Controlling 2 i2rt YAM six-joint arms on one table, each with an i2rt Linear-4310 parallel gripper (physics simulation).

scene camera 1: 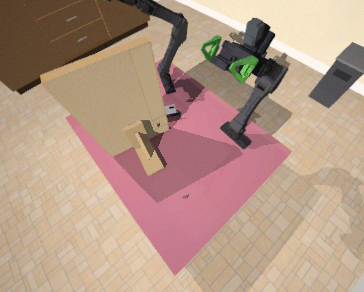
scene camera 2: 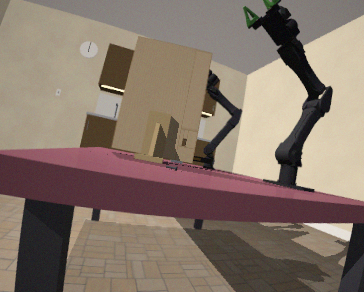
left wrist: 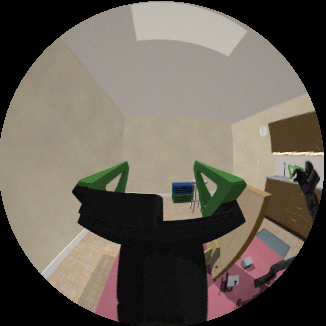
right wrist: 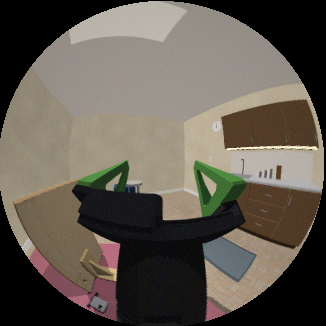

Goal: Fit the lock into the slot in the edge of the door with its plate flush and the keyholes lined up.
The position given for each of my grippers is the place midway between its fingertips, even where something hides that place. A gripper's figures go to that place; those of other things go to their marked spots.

Scene:
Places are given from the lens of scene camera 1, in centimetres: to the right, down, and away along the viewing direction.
my left gripper (scene camera 1: pixel 215 56): 8, -21, 41
tan wooden door (scene camera 1: pixel 105 92): -30, -21, 68

